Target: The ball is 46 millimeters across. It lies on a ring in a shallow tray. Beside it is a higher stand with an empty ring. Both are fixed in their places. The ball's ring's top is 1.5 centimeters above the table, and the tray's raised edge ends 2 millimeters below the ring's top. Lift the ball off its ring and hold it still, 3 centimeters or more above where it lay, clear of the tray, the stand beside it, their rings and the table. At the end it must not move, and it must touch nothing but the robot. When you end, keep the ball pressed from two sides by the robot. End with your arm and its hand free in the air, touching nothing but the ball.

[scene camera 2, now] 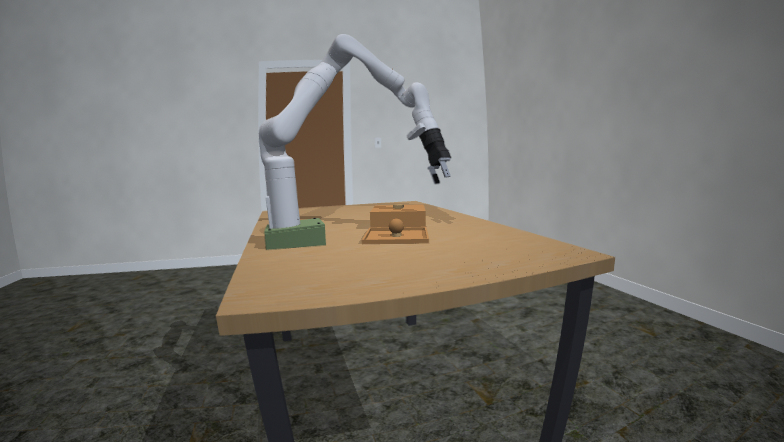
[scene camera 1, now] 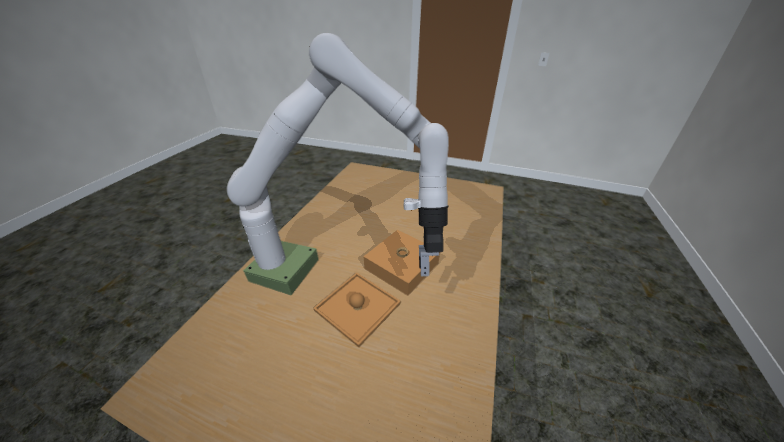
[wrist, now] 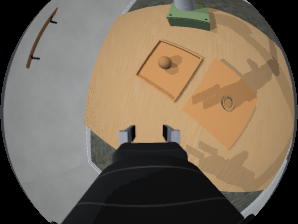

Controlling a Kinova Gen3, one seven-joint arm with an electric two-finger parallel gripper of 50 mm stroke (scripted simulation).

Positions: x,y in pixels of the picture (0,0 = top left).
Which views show my gripper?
Scene camera 2, scene camera 1 and the wrist view: all of them.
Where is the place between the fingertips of my gripper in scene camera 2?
442,180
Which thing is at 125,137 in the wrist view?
My gripper.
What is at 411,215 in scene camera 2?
A stand.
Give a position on a shallow tray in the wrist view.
170,81
